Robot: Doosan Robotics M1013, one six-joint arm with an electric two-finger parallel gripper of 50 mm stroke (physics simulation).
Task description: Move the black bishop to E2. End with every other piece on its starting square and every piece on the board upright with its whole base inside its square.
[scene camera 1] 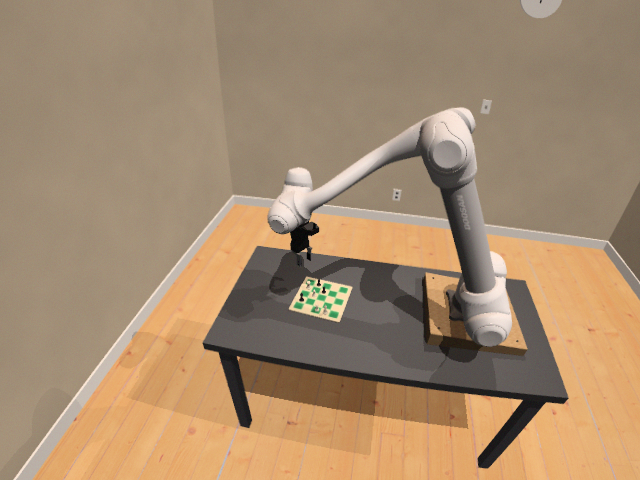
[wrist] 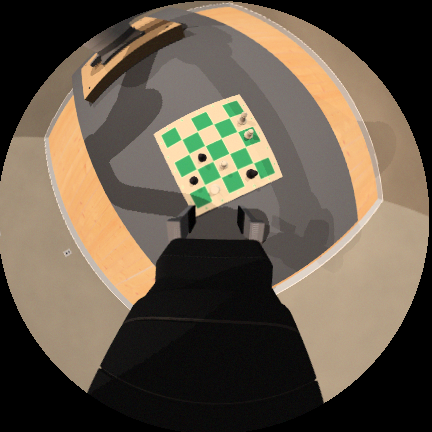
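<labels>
There is a chessboard that I can see both in the wrist view and in scene camera 1. On the chessboard, (wrist: pixel 213 129) and (scene camera 1: pixel 330 302) are the same spot.
</labels>
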